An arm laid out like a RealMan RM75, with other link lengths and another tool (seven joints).
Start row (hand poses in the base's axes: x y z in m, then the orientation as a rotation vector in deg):
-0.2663 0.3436 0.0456 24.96 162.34 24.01
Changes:
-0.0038 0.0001 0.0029 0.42 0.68 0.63
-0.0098 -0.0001 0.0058 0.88 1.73 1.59
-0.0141 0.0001 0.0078 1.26 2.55 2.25
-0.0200 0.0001 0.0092 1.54 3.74 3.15
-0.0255 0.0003 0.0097 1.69 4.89 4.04
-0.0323 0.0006 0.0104 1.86 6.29 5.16
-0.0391 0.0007 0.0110 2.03 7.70 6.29
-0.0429 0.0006 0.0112 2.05 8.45 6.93
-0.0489 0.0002 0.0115 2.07 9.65 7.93
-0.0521 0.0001 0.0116 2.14 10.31 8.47
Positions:
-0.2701 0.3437 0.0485 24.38 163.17 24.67
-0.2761 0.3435 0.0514 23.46 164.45 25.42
-0.2804 0.3437 0.0534 22.86 165.42 26.02
-0.2863 0.3437 0.0548 22.01 166.82 26.49
-0.2918 0.3439 0.0553 21.12 168.20 26.77
-0.2986 0.3442 0.0560 19.96 169.88 27.10
-0.3054 0.3443 0.0566 18.76 171.56 27.44
-0.3092 0.3442 0.0568 18.04 172.47 27.52
-0.3152 0.3438 0.0571 16.91 173.92 27.62
-0.3184 0.3437 0.0572 16.31 174.70 27.76

